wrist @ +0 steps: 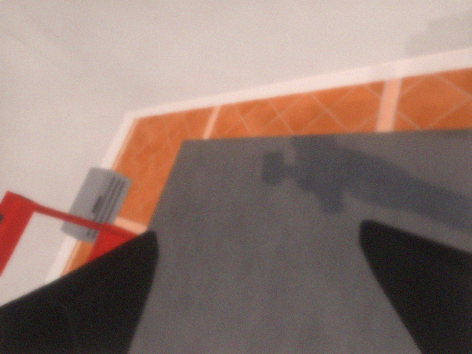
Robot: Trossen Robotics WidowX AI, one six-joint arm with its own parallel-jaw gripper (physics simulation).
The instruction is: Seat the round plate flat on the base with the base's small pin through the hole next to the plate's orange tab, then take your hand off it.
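Frame: origin at the arm's base, x ahead, y left, z up, level; centimetres.
Where they show: gripper, between the fingertips: [258, 236].
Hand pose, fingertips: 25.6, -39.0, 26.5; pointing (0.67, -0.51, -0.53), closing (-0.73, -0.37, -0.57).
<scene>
After its pixels a point has its place, as x, y, z.
My gripper [258, 236] @(25.6, -39.0, 26.5) is open, with its two dark fingertips wide apart at the lower left and lower right of the wrist view. No thing shows between the fingers; the grey table top [240, 290] @(50.3, -32.4, -7.7) shows behind the gap. The round plate, its orange tab, the base and its small pin do not show in this view. The picture is somewhat blurred.
A red frame [14, 220] stands at the left, partly behind the left finger. A grey box-like thing with dark stripes [90, 200] is beyond it. Past the table's far edge lie an orange tiled floor [320, 110] and a pale wall [200, 55]. An arm-shaped shadow falls on the table.
</scene>
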